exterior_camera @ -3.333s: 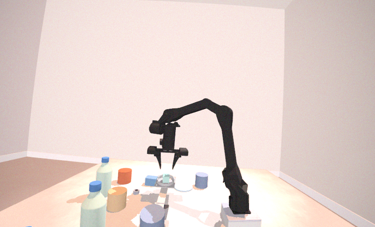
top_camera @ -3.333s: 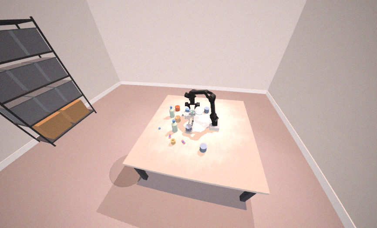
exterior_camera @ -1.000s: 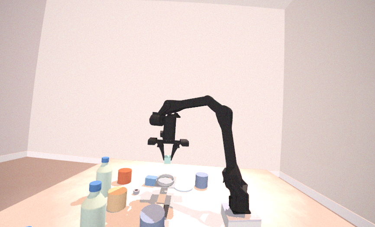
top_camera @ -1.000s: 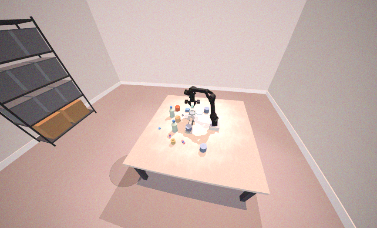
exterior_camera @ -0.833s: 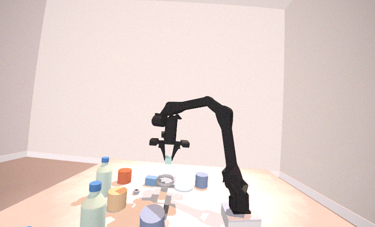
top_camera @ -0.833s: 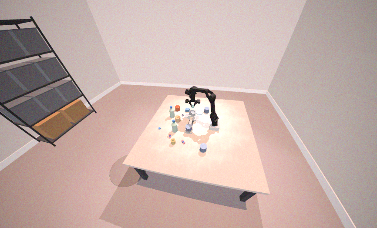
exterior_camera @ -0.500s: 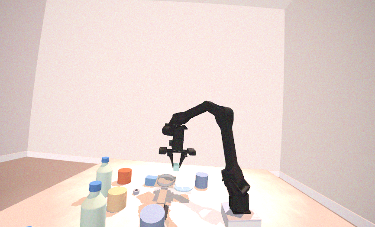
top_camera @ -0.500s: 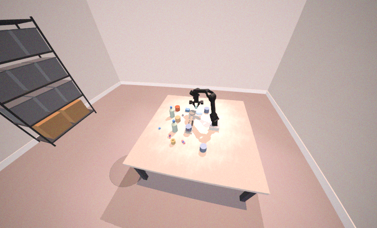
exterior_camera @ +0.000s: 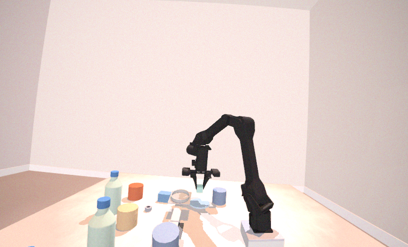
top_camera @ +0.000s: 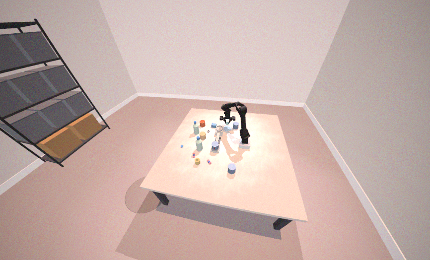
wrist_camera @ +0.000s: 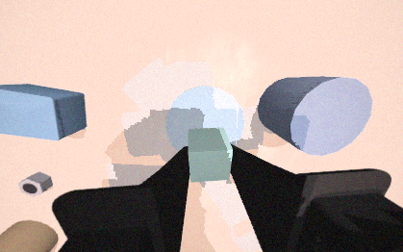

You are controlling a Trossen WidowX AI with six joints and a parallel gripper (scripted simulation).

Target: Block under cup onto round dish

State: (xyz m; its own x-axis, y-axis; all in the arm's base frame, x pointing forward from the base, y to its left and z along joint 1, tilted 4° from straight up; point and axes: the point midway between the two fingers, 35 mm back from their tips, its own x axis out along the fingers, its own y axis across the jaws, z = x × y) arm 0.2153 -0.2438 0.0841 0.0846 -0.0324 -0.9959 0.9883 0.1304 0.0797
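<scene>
Right now my gripper tip is 70 mm above the round dish. From my gripper tip the other things lie so: pale green block (right at my gripper tip); blue box (170 mm ahead, 10 mm to the right, 50 mm below); small nut (220 mm ahead, 100 mm to the left, 60 mm below).
</scene>
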